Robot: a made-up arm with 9 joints.
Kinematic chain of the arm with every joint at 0, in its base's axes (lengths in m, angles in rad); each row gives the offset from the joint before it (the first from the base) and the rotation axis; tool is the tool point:
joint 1: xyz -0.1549 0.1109 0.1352 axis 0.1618 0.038 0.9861
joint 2: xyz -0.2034 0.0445 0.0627 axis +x
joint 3: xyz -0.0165 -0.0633 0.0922 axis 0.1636 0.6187 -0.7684
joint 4: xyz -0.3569 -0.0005 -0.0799 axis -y
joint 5: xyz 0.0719 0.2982 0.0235 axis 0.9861 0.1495 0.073
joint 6: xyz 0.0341 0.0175 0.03 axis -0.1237 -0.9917 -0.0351
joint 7: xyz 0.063 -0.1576 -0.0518 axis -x
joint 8: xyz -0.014 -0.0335 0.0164 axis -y
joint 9: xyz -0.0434 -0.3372 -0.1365 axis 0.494 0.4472 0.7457
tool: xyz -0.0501 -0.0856 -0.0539
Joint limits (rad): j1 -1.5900..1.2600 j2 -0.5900..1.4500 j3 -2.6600..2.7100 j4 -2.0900..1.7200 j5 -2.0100..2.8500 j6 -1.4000..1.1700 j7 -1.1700..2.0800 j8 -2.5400..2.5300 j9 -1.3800..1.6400
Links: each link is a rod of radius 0.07 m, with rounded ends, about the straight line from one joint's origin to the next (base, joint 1, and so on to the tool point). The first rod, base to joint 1, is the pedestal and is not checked.
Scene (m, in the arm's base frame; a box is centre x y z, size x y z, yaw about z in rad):
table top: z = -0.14
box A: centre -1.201 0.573 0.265 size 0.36 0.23 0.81 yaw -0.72
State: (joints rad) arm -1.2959 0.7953 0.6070 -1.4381 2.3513 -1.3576 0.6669 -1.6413 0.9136
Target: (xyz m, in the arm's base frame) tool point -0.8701 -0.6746 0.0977
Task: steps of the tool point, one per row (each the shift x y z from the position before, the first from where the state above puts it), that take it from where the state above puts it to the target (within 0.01 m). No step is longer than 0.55 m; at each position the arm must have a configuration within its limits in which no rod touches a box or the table.
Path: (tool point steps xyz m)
1: -0.3340 -0.0154 0.2182
2: -0.2785 -0.1847 0.1926
3: -0.1493 -0.3014 0.1376
4: 0.0150 -0.3304 0.0638
5: 0.1622 -0.2631 -0.0142
6: 0.2443 -0.1247 -0.0803
7: 0.2358 0.0366 -0.1215
8: 0.1436 0.1648 -0.1318
9: 0.0048 0.2182 -0.1129
10: -0.0668 -0.3885 0.2168
11: -0.3272 -0.3614 0.0750
12: -0.4220 -0.2223 -0.1593
13: -0.3098 -0.0565 -0.3603
14: -0.0719 0.0704 -0.4233

